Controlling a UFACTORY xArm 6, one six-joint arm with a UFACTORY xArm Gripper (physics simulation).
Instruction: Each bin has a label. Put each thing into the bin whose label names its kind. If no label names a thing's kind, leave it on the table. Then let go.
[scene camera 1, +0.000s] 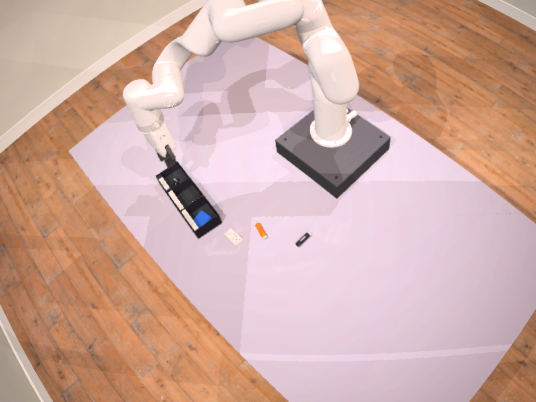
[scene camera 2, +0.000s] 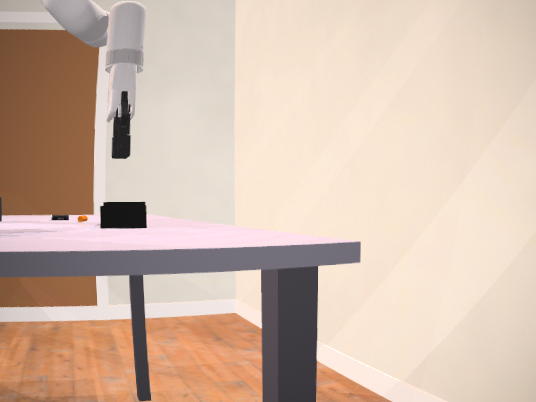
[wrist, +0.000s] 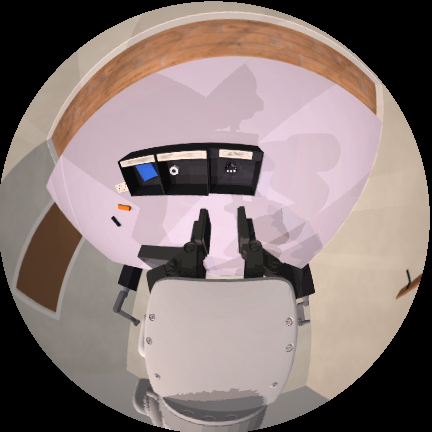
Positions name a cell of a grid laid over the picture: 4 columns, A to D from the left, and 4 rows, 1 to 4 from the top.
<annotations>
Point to my gripper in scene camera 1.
B2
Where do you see my gripper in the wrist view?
C3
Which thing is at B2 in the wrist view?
A black three-bin box.
</annotations>
